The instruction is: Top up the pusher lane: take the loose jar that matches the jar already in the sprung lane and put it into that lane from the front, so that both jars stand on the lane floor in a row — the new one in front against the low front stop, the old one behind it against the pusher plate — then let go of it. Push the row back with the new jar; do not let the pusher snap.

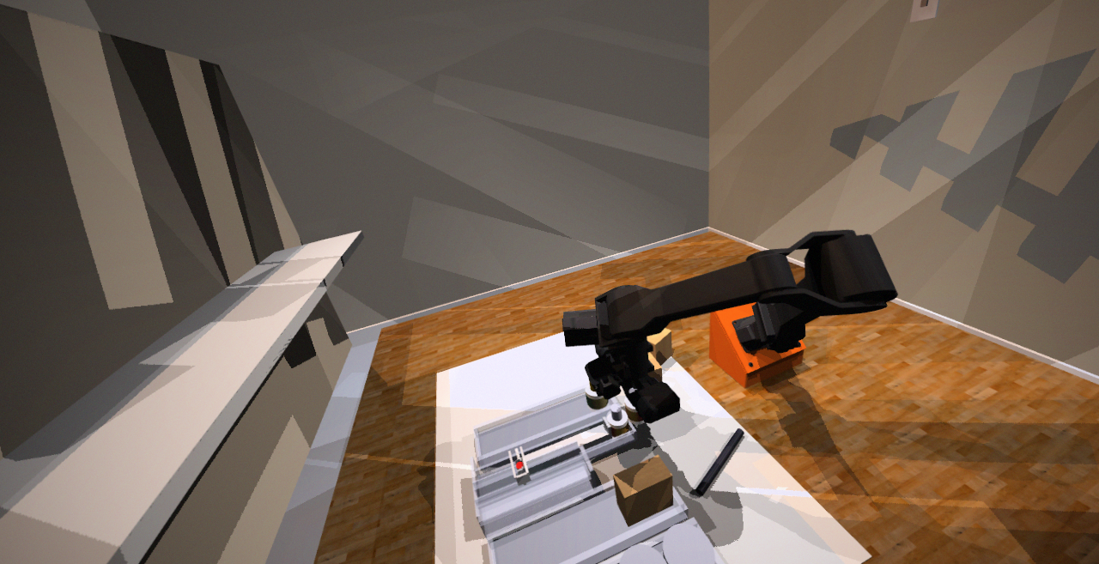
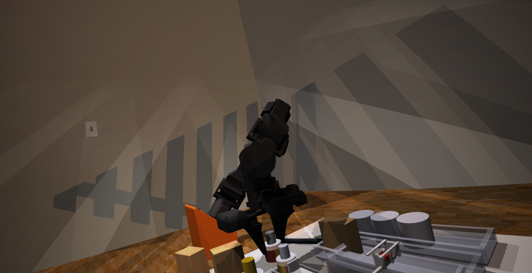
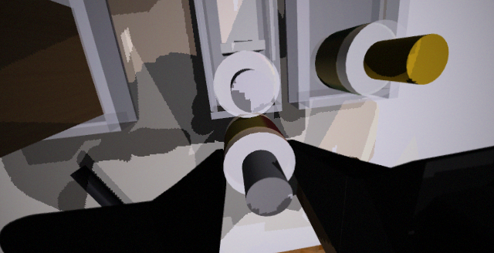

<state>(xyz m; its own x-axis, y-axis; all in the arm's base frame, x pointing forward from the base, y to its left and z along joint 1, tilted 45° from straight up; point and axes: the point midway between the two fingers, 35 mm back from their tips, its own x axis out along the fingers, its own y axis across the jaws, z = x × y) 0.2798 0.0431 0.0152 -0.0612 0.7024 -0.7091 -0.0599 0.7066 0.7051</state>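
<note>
Right now my gripper tip is 5 cm short of the brown box, 13 cm to the right of it and 1 cm above it. From my gripper tip the other things lie so: pusher plate: 15 cm ahead, 4 cm to the left; then lane: 18 cm ahead, 4 cm to the left, 3 cm below; then black rod: 9 cm behind, 11 cm to the left, 4 cm below.
</note>
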